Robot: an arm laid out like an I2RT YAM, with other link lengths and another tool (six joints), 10 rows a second.
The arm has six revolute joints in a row. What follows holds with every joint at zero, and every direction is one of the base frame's.
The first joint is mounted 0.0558 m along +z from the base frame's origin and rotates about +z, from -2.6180 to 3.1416 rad.
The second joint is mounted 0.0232 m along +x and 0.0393 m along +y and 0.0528 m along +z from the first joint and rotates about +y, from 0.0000 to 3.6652 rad.
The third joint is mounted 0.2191 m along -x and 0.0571 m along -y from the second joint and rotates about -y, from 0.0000 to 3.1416 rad.
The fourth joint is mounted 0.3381 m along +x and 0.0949 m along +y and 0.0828 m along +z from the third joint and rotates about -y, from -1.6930 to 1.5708 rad.
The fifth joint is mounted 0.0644 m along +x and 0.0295 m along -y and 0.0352 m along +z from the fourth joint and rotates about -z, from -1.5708 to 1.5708 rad.
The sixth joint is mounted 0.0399 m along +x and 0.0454 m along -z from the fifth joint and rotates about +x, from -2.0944 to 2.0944 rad.
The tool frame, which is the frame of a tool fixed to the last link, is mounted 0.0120 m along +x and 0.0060 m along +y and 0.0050 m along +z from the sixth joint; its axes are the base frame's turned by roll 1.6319, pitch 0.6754 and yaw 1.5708 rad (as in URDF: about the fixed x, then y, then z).
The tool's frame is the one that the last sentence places.
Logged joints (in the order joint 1, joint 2, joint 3, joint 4, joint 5, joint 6), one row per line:
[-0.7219, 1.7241, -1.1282, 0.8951, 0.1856, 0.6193]
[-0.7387, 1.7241, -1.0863, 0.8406, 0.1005, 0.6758]
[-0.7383, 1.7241, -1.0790, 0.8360, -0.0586, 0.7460]
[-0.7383, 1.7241, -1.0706, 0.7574, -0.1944, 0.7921]
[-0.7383, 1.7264, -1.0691, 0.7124, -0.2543, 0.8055]
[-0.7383, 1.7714, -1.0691, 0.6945, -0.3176, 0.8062]
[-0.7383, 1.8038, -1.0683, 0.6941, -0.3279, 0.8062]
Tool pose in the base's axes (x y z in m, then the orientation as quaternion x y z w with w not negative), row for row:
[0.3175, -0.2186, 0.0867, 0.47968, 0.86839, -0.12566, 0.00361]
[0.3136, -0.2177, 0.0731, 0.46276, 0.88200, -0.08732, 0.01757]
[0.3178, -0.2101, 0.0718, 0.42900, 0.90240, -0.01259, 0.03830]
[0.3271, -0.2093, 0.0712, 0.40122, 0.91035, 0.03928, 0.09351]
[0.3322, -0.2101, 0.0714, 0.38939, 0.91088, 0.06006, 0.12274]
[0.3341, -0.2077, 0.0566, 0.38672, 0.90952, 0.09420, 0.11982]
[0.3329, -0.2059, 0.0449, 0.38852, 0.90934, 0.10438, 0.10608]
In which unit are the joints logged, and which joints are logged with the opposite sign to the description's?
The joints are logged in radians. Opposite sign: joint 3, joint 4, joint 6.
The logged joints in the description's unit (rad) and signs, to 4 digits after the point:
[-0.7219, 1.7241, 1.1282, -0.8951, 0.1856, -0.6193]
[-0.7387, 1.7241, 1.0863, -0.8406, 0.1005, -0.6758]
[-0.7383, 1.7241, 1.0790, -0.8360, -0.0586, -0.7460]
[-0.7383, 1.7241, 1.0706, -0.7574, -0.1944, -0.7921]
[-0.7383, 1.7264, 1.0691, -0.7124, -0.2543, -0.8055]
[-0.7383, 1.7714, 1.0691, -0.6945, -0.3176, -0.8062]
[-0.7383, 1.8038, 1.0683, -0.6941, -0.3279, -0.8062]

